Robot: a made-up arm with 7 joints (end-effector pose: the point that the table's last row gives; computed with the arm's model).
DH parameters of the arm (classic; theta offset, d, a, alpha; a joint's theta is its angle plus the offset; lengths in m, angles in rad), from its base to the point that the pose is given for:
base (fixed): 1.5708 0.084 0 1.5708
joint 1: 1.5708 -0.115 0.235 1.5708
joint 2: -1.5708 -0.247 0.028 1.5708
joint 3: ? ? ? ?
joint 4: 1.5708 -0.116 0 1.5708
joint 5: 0 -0.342 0.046 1.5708
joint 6: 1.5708 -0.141 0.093 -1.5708
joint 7: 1.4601 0 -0.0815 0
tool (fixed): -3.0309 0.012 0 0
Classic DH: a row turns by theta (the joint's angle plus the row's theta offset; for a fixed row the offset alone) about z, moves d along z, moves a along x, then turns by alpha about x.
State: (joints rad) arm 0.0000 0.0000 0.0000 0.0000 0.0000 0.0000 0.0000
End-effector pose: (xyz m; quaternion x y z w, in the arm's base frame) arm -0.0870 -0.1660 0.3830 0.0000 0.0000 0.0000 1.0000
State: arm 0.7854 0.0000 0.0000 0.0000 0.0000 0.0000 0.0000
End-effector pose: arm -0.0870 -0.3288 0.1780 0.3827 0.0000 0.0000 0.9239
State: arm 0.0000 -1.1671 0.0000 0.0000 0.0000 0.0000 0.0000
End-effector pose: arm -0.1629 -0.1660 0.3699 0.0000 -0.5510 0.0000 0.8345
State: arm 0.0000 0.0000 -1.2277 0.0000 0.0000 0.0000 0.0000
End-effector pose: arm -0.2004 -0.1670 0.3830 0.0000 0.0000 0.5760 0.8174
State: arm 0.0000 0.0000 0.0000 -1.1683 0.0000 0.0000 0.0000
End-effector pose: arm -0.0870 0.0222 0.1663 0.5515 0.0000 0.0000 0.8342
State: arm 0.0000 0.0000 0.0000 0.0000 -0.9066 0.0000 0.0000
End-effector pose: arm -0.0372 -0.1660 0.3488 0.0000 -0.4379 0.0000 0.8990
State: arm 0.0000 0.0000 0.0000 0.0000 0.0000 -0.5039 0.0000
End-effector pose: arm -0.0870 -0.1707 0.3410 -0.2493 0.0000 0.0000 0.9684
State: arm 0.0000 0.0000 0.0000 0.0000 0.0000 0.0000 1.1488
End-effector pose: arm -0.1266 -0.0868 0.3830 0.0000 0.0000 0.5433 0.8395
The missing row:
joint 3: 1.5708 -0.098 0.339 1.5708
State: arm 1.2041 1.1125 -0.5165 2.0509 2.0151 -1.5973 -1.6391
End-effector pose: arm 0.0648 -0.4090 0.6399 -0.8018 -0.3862 0.2639 0.3719
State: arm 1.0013 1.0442 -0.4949 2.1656 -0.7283 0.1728 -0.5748
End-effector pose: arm 0.1340 -0.3905 0.5530 0.0161 -0.4399 0.4063 0.8008
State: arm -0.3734 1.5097 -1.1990 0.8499 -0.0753 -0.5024 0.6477
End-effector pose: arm 0.0698 -0.0125 0.4790 -0.0913 0.3255 0.8148 0.4709
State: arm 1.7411 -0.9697 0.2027 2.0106 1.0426 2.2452 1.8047
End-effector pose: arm -0.3544 -0.7249 0.3722 0.3370 -0.5602 -0.3409 0.6755
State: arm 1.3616 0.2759 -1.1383 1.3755 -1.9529 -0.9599 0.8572
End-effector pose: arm -0.1720 -0.5603 0.3428 -0.2151 -0.8831 -0.2918 0.2978
